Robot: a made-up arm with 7 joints. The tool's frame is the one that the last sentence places. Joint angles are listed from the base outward.
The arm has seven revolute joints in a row. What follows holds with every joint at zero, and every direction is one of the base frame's. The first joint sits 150 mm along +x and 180 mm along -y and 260 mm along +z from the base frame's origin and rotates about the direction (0.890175, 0.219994, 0.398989), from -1.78 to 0.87 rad. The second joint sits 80 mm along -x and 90 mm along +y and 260 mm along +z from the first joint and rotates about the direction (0.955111, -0.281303, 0.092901), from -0.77 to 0.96 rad. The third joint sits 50 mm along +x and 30 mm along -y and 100 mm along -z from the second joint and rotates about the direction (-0.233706, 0.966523, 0.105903), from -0.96 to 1.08 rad. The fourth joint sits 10 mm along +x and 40 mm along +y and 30 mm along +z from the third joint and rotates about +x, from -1.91 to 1.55 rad. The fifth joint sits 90 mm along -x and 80 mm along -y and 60 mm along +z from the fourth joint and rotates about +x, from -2.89 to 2.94 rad. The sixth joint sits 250 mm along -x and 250 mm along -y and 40 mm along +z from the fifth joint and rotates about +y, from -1.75 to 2.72 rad. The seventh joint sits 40 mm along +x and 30 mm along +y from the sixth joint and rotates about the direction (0.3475, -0.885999, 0.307), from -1.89 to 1.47 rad. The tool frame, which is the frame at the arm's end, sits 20 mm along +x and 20 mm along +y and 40 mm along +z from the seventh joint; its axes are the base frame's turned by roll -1.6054, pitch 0.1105 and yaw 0.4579 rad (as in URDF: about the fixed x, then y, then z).
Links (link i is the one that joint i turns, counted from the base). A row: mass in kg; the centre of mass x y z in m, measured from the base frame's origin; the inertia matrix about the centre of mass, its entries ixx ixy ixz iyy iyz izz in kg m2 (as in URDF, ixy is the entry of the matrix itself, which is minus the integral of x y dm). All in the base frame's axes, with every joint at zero. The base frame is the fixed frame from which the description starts. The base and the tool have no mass.
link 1: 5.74; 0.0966 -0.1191 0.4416; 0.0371 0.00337 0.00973 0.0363 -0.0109 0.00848
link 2: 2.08; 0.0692 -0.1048 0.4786; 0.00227 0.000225 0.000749 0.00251 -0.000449 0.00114
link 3: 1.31; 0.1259 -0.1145 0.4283; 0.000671 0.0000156 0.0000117 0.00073 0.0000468 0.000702
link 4: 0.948; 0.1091 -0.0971 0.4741; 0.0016 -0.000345 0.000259 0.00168 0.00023 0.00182
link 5: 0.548; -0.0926 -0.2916 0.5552; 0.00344 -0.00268 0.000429 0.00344 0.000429 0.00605
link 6: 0.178; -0.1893 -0.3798 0.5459; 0.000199 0.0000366 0 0.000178 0 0.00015
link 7: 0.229; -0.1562 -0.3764 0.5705; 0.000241 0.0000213 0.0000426 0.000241 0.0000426 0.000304
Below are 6 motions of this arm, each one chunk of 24 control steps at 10 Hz.
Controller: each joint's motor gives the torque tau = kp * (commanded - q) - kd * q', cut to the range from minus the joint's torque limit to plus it. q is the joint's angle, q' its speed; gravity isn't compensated. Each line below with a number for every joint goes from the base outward.
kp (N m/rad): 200 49 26 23 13 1.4 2.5
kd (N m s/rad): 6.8 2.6 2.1 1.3 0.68 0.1 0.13
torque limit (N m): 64 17 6.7 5.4 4.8 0.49 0.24
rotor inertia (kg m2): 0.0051 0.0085 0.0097 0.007 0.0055 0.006 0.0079
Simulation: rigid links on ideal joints. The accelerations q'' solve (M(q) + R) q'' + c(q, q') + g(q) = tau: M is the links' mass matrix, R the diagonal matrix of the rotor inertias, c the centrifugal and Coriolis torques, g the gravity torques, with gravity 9.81 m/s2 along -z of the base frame. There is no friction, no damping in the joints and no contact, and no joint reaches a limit. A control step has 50 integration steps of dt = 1/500 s. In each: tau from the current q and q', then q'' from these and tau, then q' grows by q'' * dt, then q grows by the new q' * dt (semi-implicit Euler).
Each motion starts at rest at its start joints. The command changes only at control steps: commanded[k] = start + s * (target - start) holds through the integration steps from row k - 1 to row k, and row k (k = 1, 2, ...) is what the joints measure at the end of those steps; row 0 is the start. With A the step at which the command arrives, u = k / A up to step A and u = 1 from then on. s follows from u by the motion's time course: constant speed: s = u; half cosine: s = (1 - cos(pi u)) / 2; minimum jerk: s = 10 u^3 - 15 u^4 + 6 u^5; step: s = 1 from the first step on.
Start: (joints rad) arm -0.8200 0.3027 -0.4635 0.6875 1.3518 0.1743 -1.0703
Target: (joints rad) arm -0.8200 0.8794 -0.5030 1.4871 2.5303 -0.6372 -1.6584
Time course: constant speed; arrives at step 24
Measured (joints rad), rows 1 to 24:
1: -0.9106 0.3453 -0.4616 0.7300 1.3910 0.1536 -1.0905
2: -0.9427 0.4075 -0.5084 0.7877 1.4367 0.1043 -1.1232
3: -0.9153 0.4291 -0.5168 0.8275 1.5025 0.0609 -1.1497
4: -0.9114 0.4378 -0.4969 0.8508 1.5515 0.0433 -1.1733
5: -0.9197 0.4540 -0.4940 0.8726 1.5779 0.0029 -1.1947
6: -0.9216 0.4758 -0.5005 0.9010 1.6130 -0.0612 -1.2150
7: -0.9205 0.4985 -0.5029 0.9332 1.6607 -0.1134 -1.2379
8: -0.9208 0.5200 -0.5030 0.9645 1.7077 -0.1491 -1.2626
9: -0.9220 0.5403 -0.5039 0.9937 1.7501 -0.1852 -1.2864
10: -0.9230 0.5607 -0.5060 1.0227 1.7918 -0.2281 -1.3091
11: -0.9238 0.5817 -0.5082 1.0526 1.8355 -0.2720 -1.3319
12: -0.9245 0.6030 -0.5103 1.0830 1.8806 -0.3126 -1.3554
13: -0.9252 0.6242 -0.5125 1.1136 1.9261 -0.3507 -1.3791
14: -0.9260 0.6456 -0.5150 1.1442 1.9719 -0.3881 -1.4028
15: -0.9268 0.6670 -0.5178 1.1752 2.0183 -0.4252 -1.4265
16: -0.9275 0.6887 -0.5208 1.2064 2.0655 -0.4616 -1.4503
17: -0.9282 0.7105 -0.5239 1.2380 2.1136 -0.4967 -1.4743
18: -0.9288 0.7325 -0.5272 1.2700 2.1625 -0.5307 -1.4985
19: -0.9294 0.7546 -0.5308 1.3024 2.2123 -0.5639 -1.5228
20: -0.9299 0.7769 -0.5345 1.3351 2.2630 -0.5962 -1.5473
21: -0.9304 0.7995 -0.5384 1.3683 2.3146 -0.6277 -1.5720
22: -0.9309 0.8222 -0.5424 1.4019 2.3671 -0.6585 -1.5968
23: -0.9313 0.8451 -0.5466 1.4359 2.4206 -0.6886 -1.6218
24: -0.9316 0.8682 -0.5509 1.4703 2.4750 -0.7182 -1.6469

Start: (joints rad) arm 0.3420 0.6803 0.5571 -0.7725 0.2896 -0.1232 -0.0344
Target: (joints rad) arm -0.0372 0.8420 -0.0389 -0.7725 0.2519 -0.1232 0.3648
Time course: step
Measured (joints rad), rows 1 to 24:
1: 0.0054 0.8232 0.3838 -0.7031 0.2805 -0.1288 0.1035
2: -0.2180 0.8274 -0.1039 -0.8055 0.2327 -0.1475 0.3976
3: -0.1245 0.8553 -0.3714 -0.7334 0.3066 -0.2056 0.5240
4: -0.0626 0.8827 -0.2966 -0.5701 0.4718 -0.1169 0.4757
5: -0.0878 0.8722 -0.2123 -0.6015 0.4332 0.0103 0.3577
6: -0.0976 0.8458 -0.1516 -0.6772 0.3459 -0.0186 0.3492
7: -0.0873 0.8343 -0.1161 -0.7055 0.3161 -0.0921 0.3720
8: -0.0852 0.8410 -0.1156 -0.6908 0.3367 -0.1032 0.3740
9: -0.0889 0.8530 -0.1378 -0.6666 0.3681 -0.0698 0.3705
10: -0.0907 0.8593 -0.1567 -0.6534 0.3844 -0.0423 0.3709
11: -0.0902 0.8582 -0.1598 -0.6546 0.3816 -0.0388 0.3716
12: -0.0894 0.8539 -0.1524 -0.6631 0.3702 -0.0504 0.3714
13: -0.0890 0.8508 -0.1447 -0.6699 0.3619 -0.0615 0.3709
14: -0.0890 0.8506 -0.1421 -0.6709 0.3613 -0.0644 0.3708
15: -0.0892 0.8521 -0.1442 -0.6679 0.3652 -0.0609 0.3709
16: -0.0894 0.8534 -0.1473 -0.6650 0.3689 -0.0564 0.3710
17: -0.0894 0.8538 -0.1488 -0.6641 0.3699 -0.0545 0.3711
18: -0.0894 0.8533 -0.1484 -0.6649 0.3686 -0.0554 0.3711
19: -0.0893 0.8528 -0.1472 -0.6661 0.3671 -0.0571 0.3710
20: -0.0893 0.8525 -0.1464 -0.6667 0.3665 -0.0581 0.3710
21: -0.0893 0.8526 -0.1464 -0.6665 0.3668 -0.0580 0.3710
22: -0.0893 0.8529 -0.1468 -0.6660 0.3674 -0.0574 0.3710
23: -0.0893 0.8530 -0.1472 -0.6658 0.3677 -0.0569 0.3710
24: -0.0893 0.8530 -0.1473 -0.6658 0.3677 -0.0568 0.3710

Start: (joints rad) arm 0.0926 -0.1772 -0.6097 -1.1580 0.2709 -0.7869 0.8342
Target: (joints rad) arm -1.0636 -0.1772 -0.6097 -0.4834 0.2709 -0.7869 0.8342
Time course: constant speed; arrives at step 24
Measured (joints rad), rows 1 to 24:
1: 0.0185 -0.1579 -0.6576 -1.1094 0.3152 -0.7796 0.8376
2: -0.0658 -0.1252 -0.7475 -1.0850 0.3280 -0.8041 0.8478
3: -0.1174 -0.1170 -0.7869 -1.0654 0.3194 -0.8471 0.8501
4: -0.1608 -0.1221 -0.7754 -1.0338 0.3188 -0.8538 0.8470
5: -0.2111 -0.1244 -0.7565 -1.0054 0.3167 -0.8329 0.8449
6: -0.2662 -0.1221 -0.7495 -0.9853 0.3075 -0.8211 0.8434
7: -0.3207 -0.1188 -0.7495 -0.9660 0.2979 -0.8263 0.8422
8: -0.3730 -0.1163 -0.7500 -0.9422 0.2933 -0.8347 0.8418
9: -0.4242 -0.1141 -0.7494 -0.9151 0.2923 -0.8376 0.8419
10: -0.4757 -0.1119 -0.7480 -0.8883 0.2909 -0.8371 0.8418
11: -0.5275 -0.1101 -0.7459 -0.8632 0.2874 -0.8371 0.8414
12: -0.5791 -0.1088 -0.7429 -0.8393 0.2825 -0.8384 0.8406
13: -0.6303 -0.1078 -0.7394 -0.8153 0.2776 -0.8399 0.8398
14: -0.6812 -0.1069 -0.7357 -0.7909 0.2733 -0.8409 0.8392
15: -0.7319 -0.1062 -0.7321 -0.7661 0.2695 -0.8417 0.8386
16: -0.7823 -0.1056 -0.7285 -0.7411 0.2658 -0.8424 0.8381
17: -0.8325 -0.1052 -0.7245 -0.7162 0.2622 -0.8431 0.8376
18: -0.8825 -0.1052 -0.7203 -0.6913 0.2584 -0.8437 0.8370
19: -0.9322 -0.1054 -0.7157 -0.6665 0.2545 -0.8442 0.8364
20: -0.9816 -0.1058 -0.7109 -0.6416 0.2507 -0.8446 0.8358
21: -1.0309 -0.1065 -0.7060 -0.6167 0.2469 -0.8450 0.8352
22: -1.0798 -0.1073 -0.7010 -0.5917 0.2433 -0.8453 0.8346
23: -1.1286 -0.1084 -0.6958 -0.5665 0.2398 -0.8456 0.8341
24: -1.1771 -0.1097 -0.6905 -0.5413 0.2363 -0.8458 0.8335

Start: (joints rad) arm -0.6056 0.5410 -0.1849 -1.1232 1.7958 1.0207 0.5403
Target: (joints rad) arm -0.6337 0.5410 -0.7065 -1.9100 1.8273 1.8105 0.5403
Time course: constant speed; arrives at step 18
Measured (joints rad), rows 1 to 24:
1: -0.6924 0.5479 -0.2402 -1.1485 1.8246 1.0676 0.5444
2: -0.7318 0.5816 -0.3288 -1.1655 1.9051 1.1756 0.5381
3: -0.7082 0.5861 -0.3853 -1.1939 1.9317 1.2697 0.5276
4: -0.7040 0.5718 -0.3974 -1.2516 1.8956 1.3039 0.5291
5: -0.7101 0.5639 -0.4070 -1.3096 1.8695 1.3161 0.5368
6: -0.7115 0.5653 -0.4340 -1.3542 1.8749 1.3501 0.5370
7: -0.7133 0.5687 -0.4699 -1.3941 1.8879 1.4050 0.5324
8: -0.7160 0.5701 -0.5033 -1.4371 1.8930 1.4594 0.5296
9: -0.7176 0.5691 -0.5318 -1.4831 1.8907 1.5045 0.5295
10: -0.7187 0.5676 -0.5584 -1.5296 1.8871 1.5451 0.5299
11: -0.7204 0.5670 -0.5861 -1.5753 1.8857 1.5871 0.5296
12: -0.7224 0.5669 -0.6151 -1.6202 1.8862 1.6314 0.5287
13: -0.7242 0.5668 -0.6445 -1.6649 1.8865 1.6762 0.5278
14: -0.7259 0.5665 -0.6733 -1.7100 1.8858 1.7203 0.5271
15: -0.7277 0.5659 -0.7016 -1.7552 1.8844 1.7637 0.5268
16: -0.7294 0.5653 -0.7298 -1.8003 1.8831 1.8069 0.5264
17: -0.7312 0.5648 -0.7581 -1.8453 1.8819 1.8502 0.5260
18: -0.7329 0.5643 -0.7865 -1.8902 1.8807 1.8936 0.5255
19: -0.7336 0.5644 -0.7955 -1.8964 1.8815 1.9130 0.5243
20: -0.7327 0.5638 -0.7972 -1.8965 1.8817 1.9083 0.5243
21: -0.7325 0.5631 -0.7963 -1.8972 1.8798 1.9018 0.5252
22: -0.7326 0.5629 -0.7955 -1.8976 1.8787 1.9008 0.5257
23: -0.7326 0.5630 -0.7955 -1.8976 1.8790 1.9019 0.5255
24: -0.7326 0.5631 -0.7959 -1.8973 1.8796 1.9026 0.5252

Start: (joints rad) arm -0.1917 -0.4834 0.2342 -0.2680 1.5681 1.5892 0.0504
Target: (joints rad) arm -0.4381 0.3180 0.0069 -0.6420 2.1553 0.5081 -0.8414
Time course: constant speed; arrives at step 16
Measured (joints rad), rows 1 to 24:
1: -0.2513 -0.3985 0.1974 -0.2686 1.6268 1.5407 0.0088
2: -0.3039 -0.3131 0.1349 -0.2493 1.7623 1.4824 -0.0702
3: -0.3104 -0.2592 0.0928 -0.2617 1.8066 1.4277 -0.1357
4: -0.3165 -0.2247 0.0871 -0.3026 1.7982 1.3553 -0.1814
5: -0.3345 -0.1830 0.0874 -0.3372 1.8171 1.2810 -0.2314
6: -0.3549 -0.1323 0.0732 -0.3589 1.8611 1.2196 -0.2904
7: -0.3729 -0.0816 0.0527 -0.3796 1.9022 1.1630 -0.3494
8: -0.3896 -0.0342 0.0363 -0.4047 1.9338 1.1007 -0.4050
9: -0.4063 0.0121 0.0233 -0.4314 1.9634 1.0332 -0.4597
10: -0.4234 0.0591 0.0099 -0.4571 1.9956 0.9656 -0.5153
11: -0.4408 0.1067 -0.0046 -0.4821 2.0292 0.8997 -0.5714
12: -0.4580 0.1541 -0.0190 -0.5072 2.0624 0.8337 -0.6274
13: -0.4751 0.2012 -0.0329 -0.5327 2.0949 0.7662 -0.6831
14: -0.4921 0.2482 -0.0465 -0.5582 2.1273 0.6973 -0.7387
15: -0.5092 0.2952 -0.0601 -0.5837 2.1599 0.6276 -0.7943
16: -0.5263 0.3422 -0.0736 -0.6091 2.1926 0.5575 -0.8499
17: -0.5296 0.3510 -0.0842 -0.6101 2.2042 0.5349 -0.8635
18: -0.5235 0.3464 -0.0806 -0.6142 2.1938 0.5401 -0.8522
19: -0.5222 0.3433 -0.0747 -0.6173 2.1863 0.5392 -0.8478
20: -0.5237 0.3444 -0.0745 -0.6167 2.1888 0.5371 -0.8498
21: -0.5243 0.3457 -0.0765 -0.6153 2.1924 0.5397 -0.8514
22: -0.5240 0.3456 -0.0770 -0.6152 2.1922 0.5422 -0.8513
23: -0.5238 0.3452 -0.0765 -0.6157 2.1909 0.5414 -0.8508
24: -0.5238 0.3451 -0.0762 -0.6158 2.1907 0.5400 -0.8506

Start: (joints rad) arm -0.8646 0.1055 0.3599 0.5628 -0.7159 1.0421 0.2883
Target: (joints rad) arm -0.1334 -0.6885 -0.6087 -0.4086 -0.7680 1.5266 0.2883
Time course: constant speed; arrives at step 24
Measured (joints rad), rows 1 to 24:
1: -0.9269 0.1143 0.2999 0.5618 -0.6913 1.0598 0.2818
2: -0.9301 0.1098 0.2097 0.5506 -0.6666 1.1344 0.2698
3: -0.8619 0.0824 0.1530 0.5327 -0.6388 1.1887 0.2651
4: -0.8229 0.0505 0.1092 0.4988 -0.6323 1.2023 0.2664
5: -0.8039 0.0168 0.0702 0.4450 -0.6514 1.2099 0.2689
6: -0.7745 -0.0229 0.0378 0.3841 -0.6781 1.2202 0.2722
7: -0.7401 -0.0621 0.0063 0.3285 -0.6975 1.2289 0.2755
8: -0.7087 -0.0962 -0.0317 0.2806 -0.7078 1.2411 0.2769
9: -0.6777 -0.1273 -0.0757 0.2373 -0.7127 1.2609 0.2767
10: -0.6453 -0.1582 -0.1210 0.1955 -0.7159 1.2845 0.2762
11: -0.6125 -0.1899 -0.1650 0.1527 -0.7204 1.3066 0.2763
12: -0.5803 -0.2228 -0.2072 0.1073 -0.7279 1.3259 0.2769
13: -0.5483 -0.2564 -0.2481 0.0599 -0.7379 1.3434 0.2781
14: -0.5162 -0.2904 -0.2882 0.0119 -0.7485 1.3603 0.2795
15: -0.4839 -0.3241 -0.3286 -0.0356 -0.7584 1.3776 0.2807
16: -0.4513 -0.3574 -0.3697 -0.0821 -0.7670 1.3960 0.2816
17: -0.4186 -0.3903 -0.4114 -0.1278 -0.7748 1.4155 0.2824
18: -0.3856 -0.4232 -0.4533 -0.1732 -0.7821 1.4355 0.2830
19: -0.3526 -0.4561 -0.4950 -0.2187 -0.7895 1.4556 0.2837
20: -0.3195 -0.4890 -0.5365 -0.2643 -0.7971 1.4757 0.2845
21: -0.2863 -0.5220 -0.5779 -0.3099 -0.8046 1.4957 0.2853
22: -0.2530 -0.5550 -0.6191 -0.3553 -0.8119 1.5160 0.2860
23: -0.2195 -0.5878 -0.6604 -0.4005 -0.8188 1.5366 0.2867
24: -0.1859 -0.6206 -0.7018 -0.4452 -0.8253 1.5577 0.2873

